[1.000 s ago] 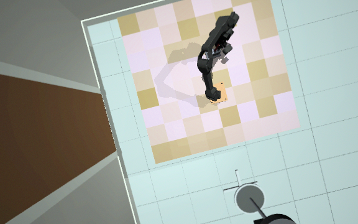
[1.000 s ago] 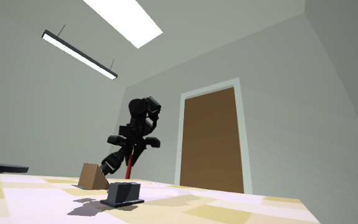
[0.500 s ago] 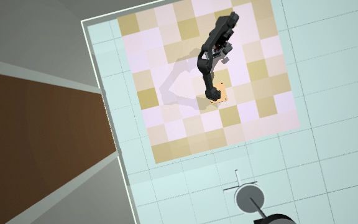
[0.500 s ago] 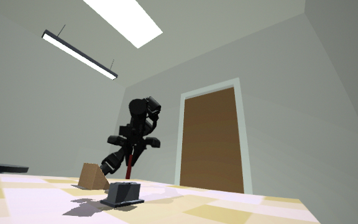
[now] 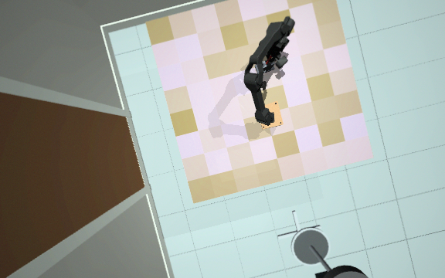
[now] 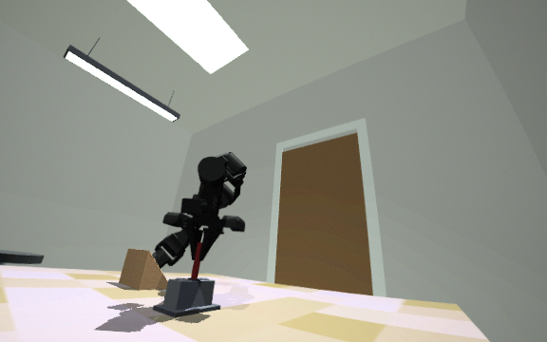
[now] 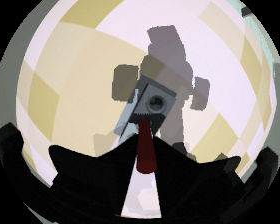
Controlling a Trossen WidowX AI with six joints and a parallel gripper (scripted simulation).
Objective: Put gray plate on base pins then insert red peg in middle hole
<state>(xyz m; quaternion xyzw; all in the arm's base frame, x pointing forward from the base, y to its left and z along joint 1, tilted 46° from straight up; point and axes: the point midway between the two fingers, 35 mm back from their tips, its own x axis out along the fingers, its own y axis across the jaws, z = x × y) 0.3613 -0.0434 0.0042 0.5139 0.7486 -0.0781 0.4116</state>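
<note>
Now: the red peg right at my gripper tip. From my gripper tip the other things lie so: gray plate: 50 mm below; then pin base: 90 mm below.
</note>
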